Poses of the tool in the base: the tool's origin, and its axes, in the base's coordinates. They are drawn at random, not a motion.
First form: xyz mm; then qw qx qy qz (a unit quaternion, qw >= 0).
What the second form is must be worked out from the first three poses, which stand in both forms.
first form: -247 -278 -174 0.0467 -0.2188 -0.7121 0.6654
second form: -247 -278 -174 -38.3 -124.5 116.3
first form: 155 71 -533 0.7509 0.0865 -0.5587 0.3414
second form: 155 71 -533 10.8 -69.9 42.7
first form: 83 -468 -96 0.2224 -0.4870 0.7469 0.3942
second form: 83 -468 -96 -77.1 118.2 62.4
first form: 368 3 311 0.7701 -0.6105 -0.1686 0.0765
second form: 368 3 311 -75.9 -21.0 9.5
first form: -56 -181 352 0.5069 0.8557 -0.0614 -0.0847
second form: -56 -181 352 118.2 -8.5 -11.7
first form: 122 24 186 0.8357 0.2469 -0.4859 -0.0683
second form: 122 24 186 30.0 -58.9 -8.3
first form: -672 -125 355 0.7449 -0.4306 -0.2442 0.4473
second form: -672 -125 355 -54.0 -30.6 56.1
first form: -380 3 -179 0.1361 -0.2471 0.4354 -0.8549
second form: -380 3 -179 -41.0 72.2 -141.8
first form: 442 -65 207 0.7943 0.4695 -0.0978 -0.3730
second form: 442 -65 207 57.8 -12.0 -45.9
